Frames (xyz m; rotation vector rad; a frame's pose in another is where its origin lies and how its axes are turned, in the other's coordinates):
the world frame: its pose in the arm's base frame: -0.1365 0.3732 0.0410 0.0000 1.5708 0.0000
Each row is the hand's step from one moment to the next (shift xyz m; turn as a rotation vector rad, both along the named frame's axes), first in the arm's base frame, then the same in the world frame.
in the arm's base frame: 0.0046 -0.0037 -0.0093 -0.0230 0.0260 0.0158
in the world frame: 0.0093 -0.0037 0.0046 -0.0158 0.0260 -0.0230
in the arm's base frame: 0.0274 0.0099 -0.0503 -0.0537 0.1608 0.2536
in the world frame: 0.0503 0.0099 0.0274 -0.2536 0.1608 -0.0537
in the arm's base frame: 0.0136 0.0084 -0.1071 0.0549 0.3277 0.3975
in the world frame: 0.1071 0.0084 0.0136 -0.3975 0.3277 0.0549
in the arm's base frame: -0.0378 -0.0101 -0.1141 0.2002 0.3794 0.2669
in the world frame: 0.1141 -0.0101 -0.0378 -0.2669 0.3794 0.2002
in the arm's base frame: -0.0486 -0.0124 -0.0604 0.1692 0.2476 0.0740
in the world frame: 0.0604 -0.0124 -0.0486 -0.0740 0.2476 0.1692
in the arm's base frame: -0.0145 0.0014 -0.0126 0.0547 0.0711 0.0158
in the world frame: 0.0126 0.0014 -0.0145 -0.0158 0.0711 0.0547
